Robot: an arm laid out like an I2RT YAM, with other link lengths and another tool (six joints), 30 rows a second.
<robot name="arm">
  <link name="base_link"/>
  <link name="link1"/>
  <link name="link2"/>
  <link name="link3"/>
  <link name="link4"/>
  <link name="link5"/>
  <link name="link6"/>
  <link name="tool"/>
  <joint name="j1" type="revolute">
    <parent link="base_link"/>
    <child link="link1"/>
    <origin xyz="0 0 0.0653" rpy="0 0 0"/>
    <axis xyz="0 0 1"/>
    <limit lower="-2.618" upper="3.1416"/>
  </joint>
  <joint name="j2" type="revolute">
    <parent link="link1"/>
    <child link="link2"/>
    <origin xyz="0.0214 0.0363 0.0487" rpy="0 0 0"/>
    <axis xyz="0 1 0"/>
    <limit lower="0" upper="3.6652"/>
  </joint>
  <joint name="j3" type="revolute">
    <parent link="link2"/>
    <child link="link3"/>
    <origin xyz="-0.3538 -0.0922 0" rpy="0 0 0"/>
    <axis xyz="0 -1 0"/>
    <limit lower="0" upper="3.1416"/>
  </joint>
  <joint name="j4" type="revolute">
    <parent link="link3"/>
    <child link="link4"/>
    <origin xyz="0.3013 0.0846 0.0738" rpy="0 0 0"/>
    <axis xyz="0 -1 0"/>
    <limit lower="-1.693" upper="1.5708"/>
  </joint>
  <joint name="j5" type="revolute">
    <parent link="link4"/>
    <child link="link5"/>
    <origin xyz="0.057 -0.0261 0.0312" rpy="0 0 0"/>
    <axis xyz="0 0 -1"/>
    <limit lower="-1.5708" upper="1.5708"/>
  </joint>
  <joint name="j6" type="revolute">
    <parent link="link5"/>
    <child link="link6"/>
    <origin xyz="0.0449 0 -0.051" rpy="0 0 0"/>
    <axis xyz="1 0 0"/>
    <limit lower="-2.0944" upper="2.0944"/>
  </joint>
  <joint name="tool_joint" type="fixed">
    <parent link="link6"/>
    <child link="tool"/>
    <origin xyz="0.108 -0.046 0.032" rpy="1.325 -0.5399 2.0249"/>
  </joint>
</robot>
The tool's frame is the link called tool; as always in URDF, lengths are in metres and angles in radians.
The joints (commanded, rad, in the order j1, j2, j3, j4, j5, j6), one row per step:
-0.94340 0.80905 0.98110 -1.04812 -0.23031 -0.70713
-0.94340 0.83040 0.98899 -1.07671 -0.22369 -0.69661
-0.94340 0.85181 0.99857 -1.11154 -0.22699 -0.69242
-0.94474 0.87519 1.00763 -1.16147 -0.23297 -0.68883
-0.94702 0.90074 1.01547 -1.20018 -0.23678 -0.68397
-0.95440 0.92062 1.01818 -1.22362 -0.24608 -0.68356
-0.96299 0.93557 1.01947 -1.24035 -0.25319 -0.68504
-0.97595 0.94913 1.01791 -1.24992 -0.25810 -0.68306
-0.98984 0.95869 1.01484 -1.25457 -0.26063 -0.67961
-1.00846 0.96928 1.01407 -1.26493 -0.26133 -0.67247
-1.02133 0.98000 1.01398 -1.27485 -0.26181 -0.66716
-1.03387 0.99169 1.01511 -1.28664 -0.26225 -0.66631
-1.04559 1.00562 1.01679 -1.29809 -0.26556 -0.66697
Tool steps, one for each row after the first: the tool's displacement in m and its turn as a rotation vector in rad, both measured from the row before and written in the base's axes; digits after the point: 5 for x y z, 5 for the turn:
-0.00054 -0.00192 -0.00560 0.03668 0.02509 -0.01214
0.00025 0.00014 -0.00541 0.04151 0.02383 -0.00136
-0.00096 0.00205 -0.00786 0.05676 0.03256 -0.00103
-0.00037 0.00021 -0.00693 0.04997 0.02909 -0.00452
0.00009 -0.00052 -0.00557 0.03806 0.01674 -0.00356
-0.00036 -0.00078 -0.00425 0.02794 0.01245 -0.00432
-0.00115 -0.00225 -0.00436 0.02375 0.00991 -0.01280
-0.00178 -0.00252 -0.00368 0.01711 0.00709 -0.01604
-0.00342 -0.00283 -0.00365 0.02149 0.01015 -0.02482
-0.00234 -0.00204 -0.00329 0.01992 0.00983 -0.01754
-0.00214 -0.00181 -0.00306 0.01967 0.01109 -0.01318
-0.00133 -0.00183 -0.00313 0.02180 0.00935 -0.01015

